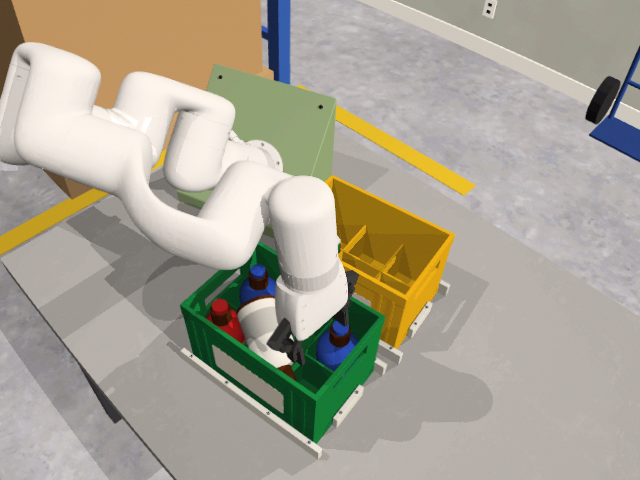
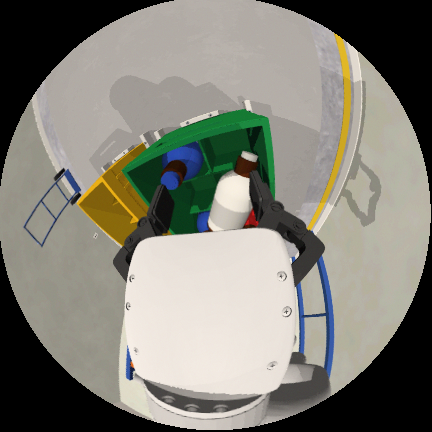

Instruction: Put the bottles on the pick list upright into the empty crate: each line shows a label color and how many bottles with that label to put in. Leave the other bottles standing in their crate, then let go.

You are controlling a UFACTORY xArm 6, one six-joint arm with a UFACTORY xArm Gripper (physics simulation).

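Frame: origin at the arm's base, x ahead, y left, z up, level; centimetres.
Seen in the pictures: gripper, fingertip midpoint: [image 1: 318, 339] [image 2: 207, 186].
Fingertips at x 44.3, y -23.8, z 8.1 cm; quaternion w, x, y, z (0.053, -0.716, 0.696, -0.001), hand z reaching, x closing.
Observation:
A point is followed by its place in that frame.
My gripper [image 1: 321, 335] @[x 44.3, y -23.8, z 8.1 cm] [image 2: 207, 186] @[x 44.3, y -23.8, z 8.1 cm] is open and empty, low over the green crate [image 1: 302, 408] @[x 48.3, y -30.6, z 0.7 cm] [image 2: 270, 150] @[x 47.1, y -30.6, z 6.0 cm]. One finger is beside the white bottle, the other near a blue bottle's cap. The white bottle [image 1: 258, 322] @[x 33.9, y -27.1, z 4.6 cm] [image 2: 230, 200] @[x 38.4, y -25.9, z 3.8 cm], brown-necked, lies slanted in that crate, neck toward the front. This blue bottle [image 1: 336, 351] @[x 44.7, y -19.8, z 0.7 cm] [image 2: 187, 160] @[x 44.4, y -19.9, z 0.8 cm] stands in the right part. Another blue bottle [image 1: 255, 289] @[x 26.4, y -21.7, z 1.4 cm] [image 2: 202, 222] @[x 28.4, y -19.0, z -0.2 cm] and a red one [image 1: 227, 320] @[x 28.9, y -29.7, z 2.2 cm] [image 2: 251, 218] @[x 29.8, y -30.2, z 0.4 cm] stand at the left end. The yellow crate [image 1: 423, 286] @[x 45.5, y 1.6, z 0.4 cm] [image 2: 100, 215] @[x 36.1, y 9.1, z 3.3 cm] shows several unfilled compartments; my arm hides its left part. No readable pick list shows.
White rails [image 1: 248, 400] @[x 37.8, y -33.3, z -8.6 cm] run along the green crate's base. A green sloped box [image 1: 279, 118] @[x -1.2, y 7.8, z 9.2 cm] stands behind the arm, with a large cardboard box [image 1: 155, 41] farther back. A blue hand truck [image 1: 622, 134] [image 2: 50, 207] stands on the floor beyond the yellow floor line.

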